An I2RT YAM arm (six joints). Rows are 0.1 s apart.
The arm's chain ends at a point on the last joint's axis. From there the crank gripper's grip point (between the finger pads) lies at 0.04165 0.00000 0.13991 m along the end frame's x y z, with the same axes.
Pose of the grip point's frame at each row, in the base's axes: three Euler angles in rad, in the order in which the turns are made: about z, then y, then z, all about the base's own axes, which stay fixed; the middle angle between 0 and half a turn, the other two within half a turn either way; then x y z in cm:
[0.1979 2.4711 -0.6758 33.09 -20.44 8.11]
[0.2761 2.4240 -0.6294 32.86 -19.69 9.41]
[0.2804 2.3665 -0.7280 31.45 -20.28 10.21]
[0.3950 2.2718 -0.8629 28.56 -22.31 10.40]
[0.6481 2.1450 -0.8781 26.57 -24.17 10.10]
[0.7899 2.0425 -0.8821 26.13 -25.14 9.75]
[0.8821 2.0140 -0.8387 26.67 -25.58 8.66]
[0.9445 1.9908 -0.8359 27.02 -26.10 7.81]
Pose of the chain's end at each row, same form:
[0.1979 2.4711 -0.6758 28.29 -17.64 21.61]
[0.2761 2.4240 -0.6294 27.19 -16.97 22.59]
[0.2804 2.3665 -0.7280 25.51 -16.53 23.01]
[0.3950 2.2718 -0.8629 22.00 -17.11 22.36]
[0.6481 2.1450 -0.8781 18.29 -18.12 20.49]
[0.7899 2.0425 -0.8821 16.77 -18.43 18.72]
[0.8821 2.0140 -0.8387 16.59 -19.17 17.05]
[0.9445 1.9908 -0.8359 16.62 -19.62 15.74]

